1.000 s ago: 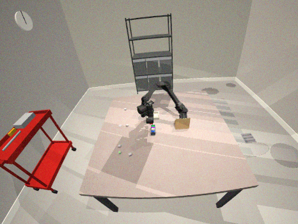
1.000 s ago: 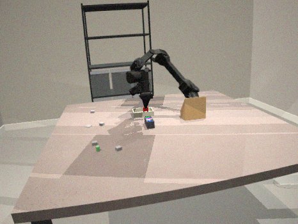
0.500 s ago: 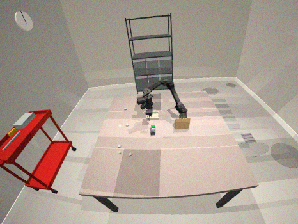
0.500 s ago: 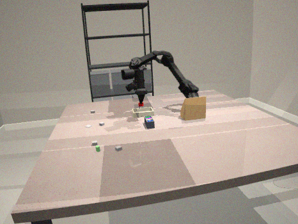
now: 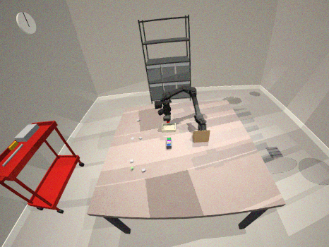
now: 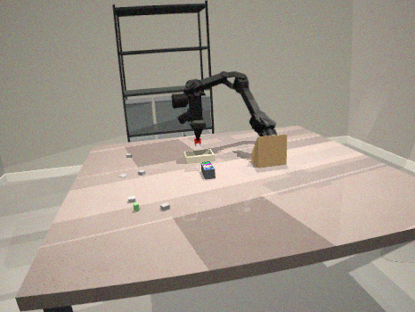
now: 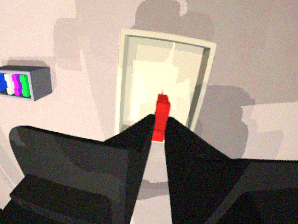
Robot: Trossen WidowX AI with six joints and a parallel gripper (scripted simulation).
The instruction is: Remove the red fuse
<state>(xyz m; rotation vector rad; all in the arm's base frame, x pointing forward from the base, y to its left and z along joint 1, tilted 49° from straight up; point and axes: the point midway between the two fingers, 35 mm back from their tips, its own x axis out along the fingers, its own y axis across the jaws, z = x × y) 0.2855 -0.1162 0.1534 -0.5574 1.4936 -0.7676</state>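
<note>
Right now my gripper tip is 1 cm above the red fuse. Also, from my gripper tip: beige tray (9 cm below).
</note>
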